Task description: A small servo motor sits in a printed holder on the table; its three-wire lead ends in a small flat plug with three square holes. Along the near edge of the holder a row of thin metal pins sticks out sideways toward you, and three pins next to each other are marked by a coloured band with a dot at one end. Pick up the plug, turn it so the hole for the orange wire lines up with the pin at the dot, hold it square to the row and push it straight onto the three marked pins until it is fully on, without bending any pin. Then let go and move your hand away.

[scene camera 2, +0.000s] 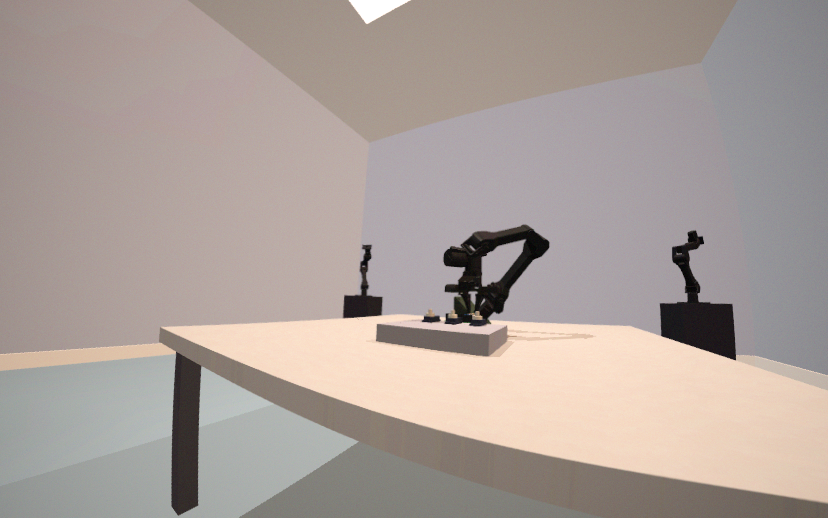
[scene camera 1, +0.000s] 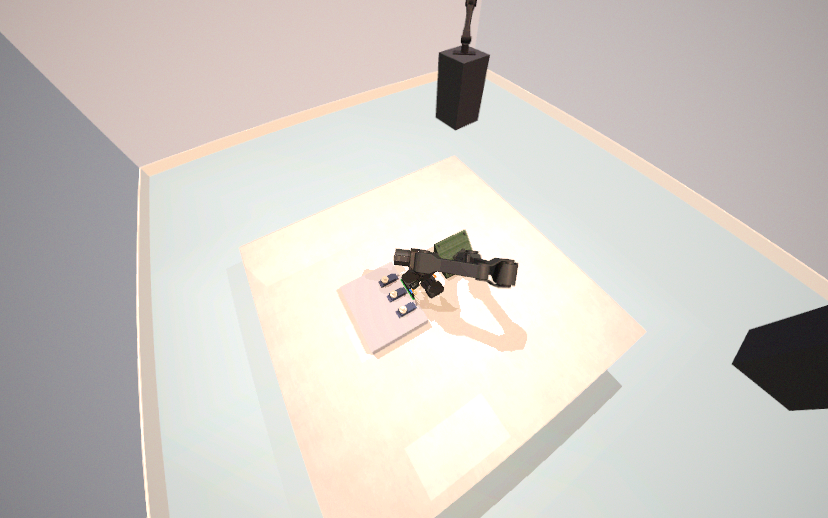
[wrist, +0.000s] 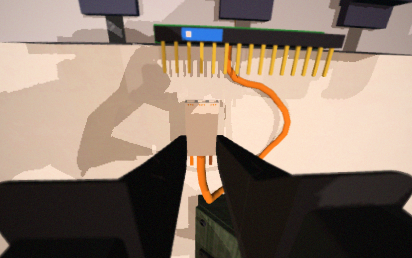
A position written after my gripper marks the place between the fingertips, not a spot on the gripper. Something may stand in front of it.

In view: my gripper [scene camera 2: 472,314] and a grey holder [scene camera 2: 482,341].
My gripper is seen too in the wrist view [wrist: 201,141]. The grey holder shows as well in scene camera 1 [scene camera 1: 375,316].
